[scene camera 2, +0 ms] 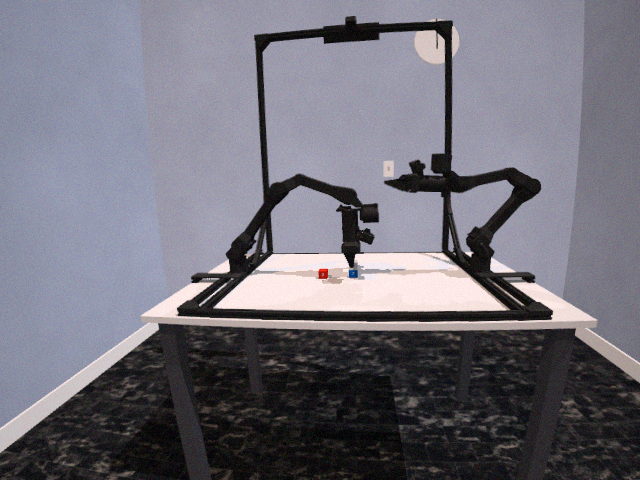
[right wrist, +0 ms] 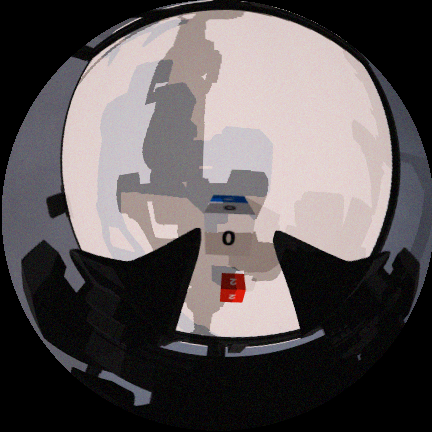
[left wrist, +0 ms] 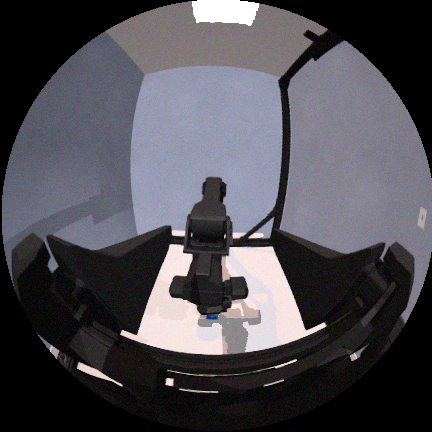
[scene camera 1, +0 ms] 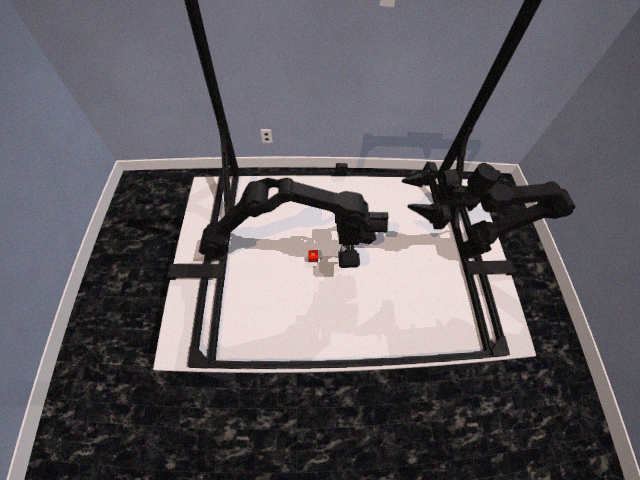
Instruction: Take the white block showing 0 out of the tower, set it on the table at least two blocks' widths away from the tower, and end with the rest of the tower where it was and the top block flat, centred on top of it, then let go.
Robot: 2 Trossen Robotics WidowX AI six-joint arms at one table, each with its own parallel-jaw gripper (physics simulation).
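Places are measured from the left arm's base along level axes (x ahead, y up, z right), in centimetres.
Where they show: left gripper, fingertip midpoint: (scene camera 2: 385,182) (left wrist: 222,232) (scene camera 1: 404,192); right gripper, fingertip midpoint: (scene camera 2: 351,265) (right wrist: 237,234) (scene camera 1: 344,250); left arm's base, origin of the base link: (scene camera 2: 480,270) (scene camera 1: 470,250); right arm's base, origin of the base link: (scene camera 2: 238,271) (right wrist: 216,343) (scene camera 1: 215,251).
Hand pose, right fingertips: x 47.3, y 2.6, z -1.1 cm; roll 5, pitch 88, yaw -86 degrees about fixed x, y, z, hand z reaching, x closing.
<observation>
Each offset is from my right fingertips to the top centre of the thing. Level surfaces: height alone.
The white block showing 0 {dx -0.5, dy +1.2, dz +0.8 cm} (right wrist: 228,242) sits on the blue block {dx -0.5, dy -1.7, dz +0.8 cm} (scene camera 2: 353,274) (left wrist: 212,316) (right wrist: 229,199); the fingers hide most of it in scene camera 2. The red block {dx +10.6, dy -1.7, dz -0.5 cm} (scene camera 1: 313,255) (scene camera 2: 323,273) (right wrist: 232,287), marked 2 in the right wrist view, lies on the table left of the tower in scene camera 2. My right gripper (scene camera 1: 349,258) (scene camera 2: 351,265) (right wrist: 237,234) points down at the tower, open, its fingertips at about the white block's height, one on each side. It hides the tower in scene camera 1. My left gripper (scene camera 1: 406,193) (scene camera 2: 385,182) is open and empty, high at the right.
The white table {dy -4.5 cm} (scene camera 1: 268,320) (scene camera 2: 289,297) (right wrist: 310,100) carries a black frame (scene camera 1: 320,363) (scene camera 2: 361,313) along its edges, with tall posts at the back. The right arm reaches across from the left of the picture. The left arm is raised above the table's right side.
</observation>
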